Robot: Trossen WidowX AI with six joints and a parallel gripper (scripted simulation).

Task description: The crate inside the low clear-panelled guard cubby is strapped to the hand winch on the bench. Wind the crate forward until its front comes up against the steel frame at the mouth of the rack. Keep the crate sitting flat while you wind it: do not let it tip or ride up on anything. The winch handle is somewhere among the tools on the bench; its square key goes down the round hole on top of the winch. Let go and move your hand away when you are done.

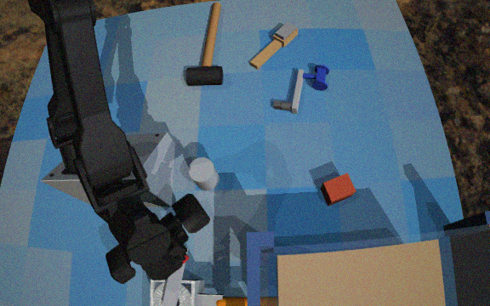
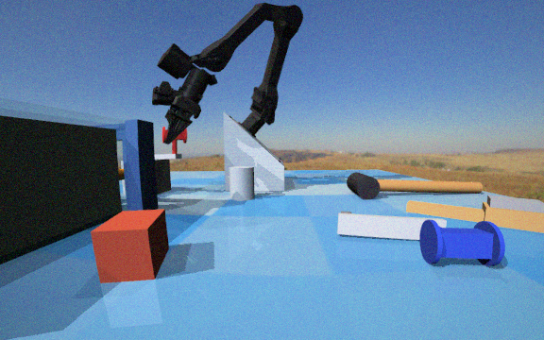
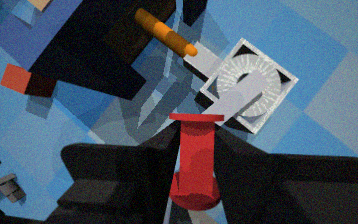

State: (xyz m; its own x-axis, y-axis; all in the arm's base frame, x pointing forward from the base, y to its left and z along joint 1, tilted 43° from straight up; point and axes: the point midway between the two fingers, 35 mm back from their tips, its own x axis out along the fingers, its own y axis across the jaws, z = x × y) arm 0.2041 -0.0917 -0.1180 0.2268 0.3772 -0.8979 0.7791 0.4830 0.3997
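My gripper tip is now 13 cm short of the frame, 8 cm to the left of it and 2 cm above it. Round my gripper tip: crank with blue grip (24 cm ahead, 43 cm to the left, 11 cm below); red grip (1 cm behind, 1 cm to the left, 1 cm above); winch (4 cm behind, 9 cm to the right, 10 cm below).
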